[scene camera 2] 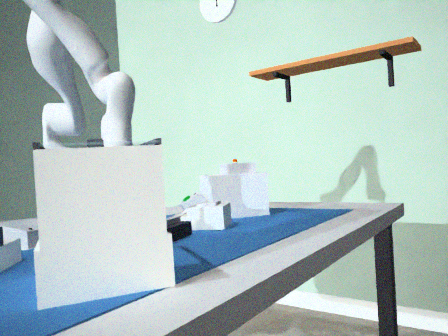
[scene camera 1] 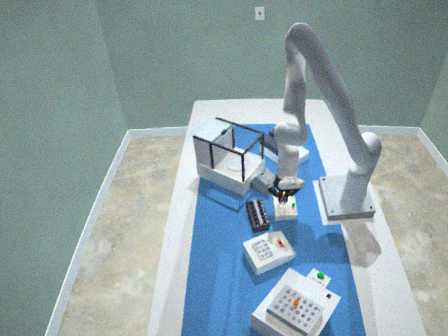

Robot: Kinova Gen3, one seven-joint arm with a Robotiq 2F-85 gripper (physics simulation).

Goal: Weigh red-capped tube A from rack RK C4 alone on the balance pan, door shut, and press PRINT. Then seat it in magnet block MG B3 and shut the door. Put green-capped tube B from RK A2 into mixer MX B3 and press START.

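My gripper [scene camera 1: 283, 197] is low over the white rack RK [scene camera 1: 286, 215] in scene camera 1, its fingers shut on the red-capped tube [scene camera 1: 283, 197]. A yellow cap shows close beside it. Whether the tube's lower end is still in its hole cannot be told. The green-capped tube [scene camera 1: 293, 205] stands in the rack. The balance [scene camera 1: 223, 180] [scene camera 2: 105, 225] has a black-edged case around its bare pan [scene camera 1: 239, 161]; its door state is unclear. The dark block [scene camera 1: 258, 216] [scene camera 2: 181, 230], likely MG, lies beside the rack. The balance hides the gripper in scene camera 2.
A white device with a holed block [scene camera 1: 295, 309] [scene camera 2: 240, 192] holds an orange-capped tube [scene camera 1: 296, 302] [scene camera 2: 235, 160]; a green button [scene camera 1: 320, 275] [scene camera 2: 186, 198] is beside it. A white box [scene camera 1: 269, 254] [scene camera 2: 212, 217] with a red part stands between. Another white device [scene camera 1: 302, 155] stands behind the arm.
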